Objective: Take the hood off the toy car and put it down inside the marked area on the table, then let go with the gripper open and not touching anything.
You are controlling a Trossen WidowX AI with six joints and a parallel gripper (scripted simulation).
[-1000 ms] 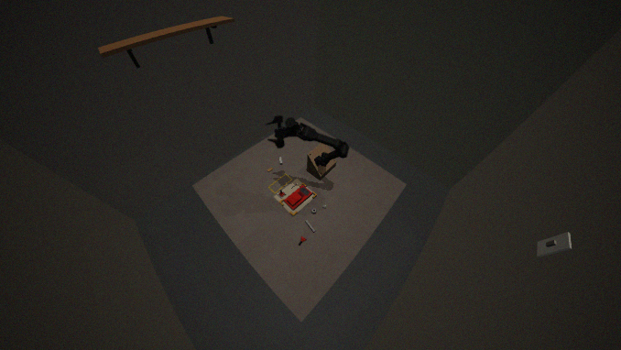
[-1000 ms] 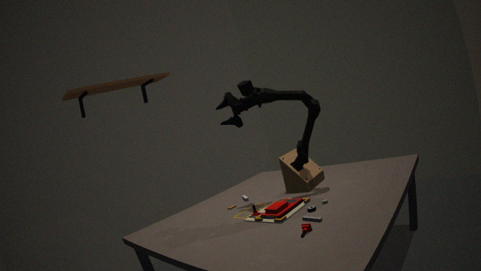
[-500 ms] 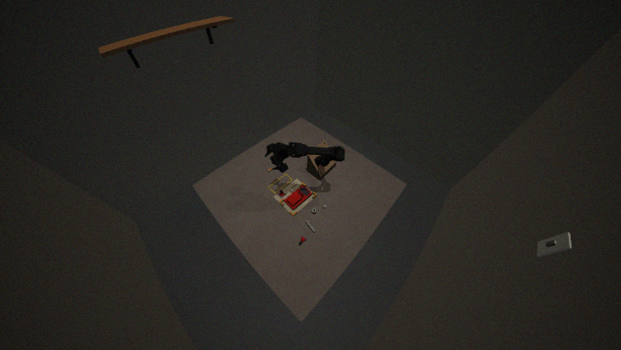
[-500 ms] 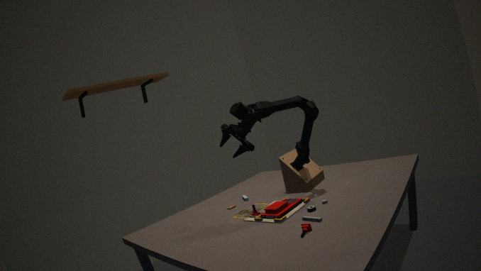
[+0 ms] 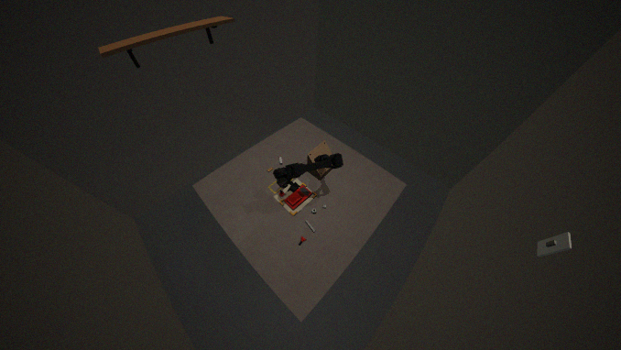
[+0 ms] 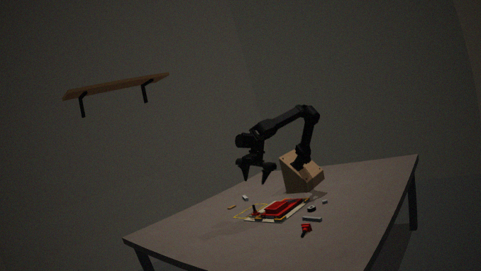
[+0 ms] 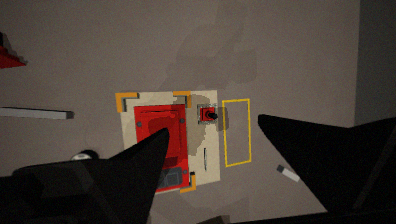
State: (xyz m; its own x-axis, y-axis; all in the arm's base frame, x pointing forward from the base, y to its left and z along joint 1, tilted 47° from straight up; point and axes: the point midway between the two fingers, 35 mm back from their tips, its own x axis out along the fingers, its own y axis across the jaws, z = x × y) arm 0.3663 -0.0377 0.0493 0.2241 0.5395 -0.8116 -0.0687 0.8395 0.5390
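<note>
Right now the hood is 40 mm behind my gripper tip, 60 mm to the left of it and 140 mm below it. Also, from my gripper tip: grey socket: 10 mm behind, 50 mm to the right, 140 mm below; black wheel: 80 mm behind, 230 mm to the left, 170 mm below; wooden piece: 100 mm behind, 300 mm to the right, 180 mm below.
</note>
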